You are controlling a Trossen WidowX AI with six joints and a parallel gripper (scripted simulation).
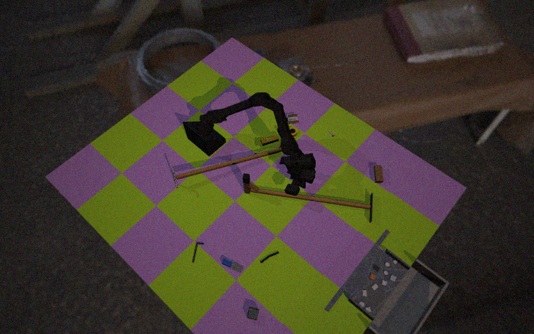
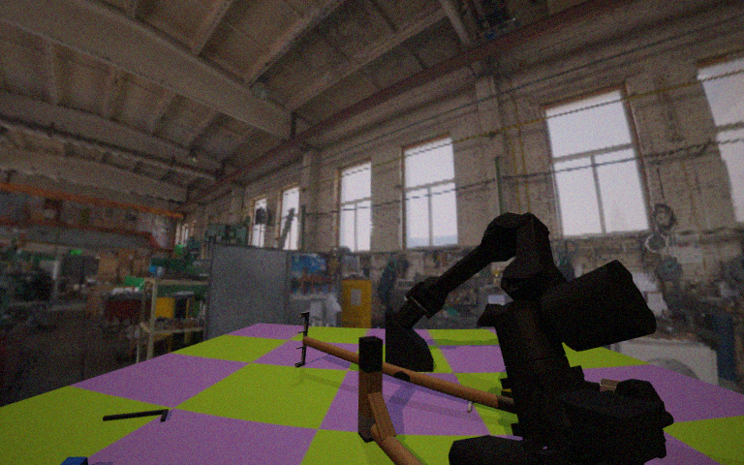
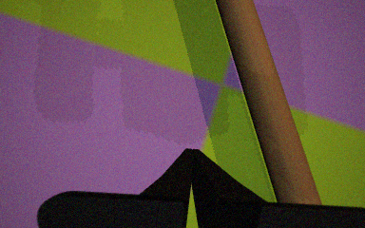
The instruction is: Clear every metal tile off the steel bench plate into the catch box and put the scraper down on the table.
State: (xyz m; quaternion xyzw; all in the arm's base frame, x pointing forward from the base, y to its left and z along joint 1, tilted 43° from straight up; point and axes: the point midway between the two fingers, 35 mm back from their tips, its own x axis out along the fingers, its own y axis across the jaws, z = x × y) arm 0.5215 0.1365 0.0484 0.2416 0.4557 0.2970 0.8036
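Now: the long scraper 4 cm ahead of my gripper tip, 4 cm to the right of it and 5 cm above it. The rest, counted from my gripper tip: grey box (32 cm behind, 26 cm to the left); then curved black strip (10 cm ahead, 36 cm to the right, 1 cm below); then yellow tape roll (25 cm behind, 21 cm to the left).
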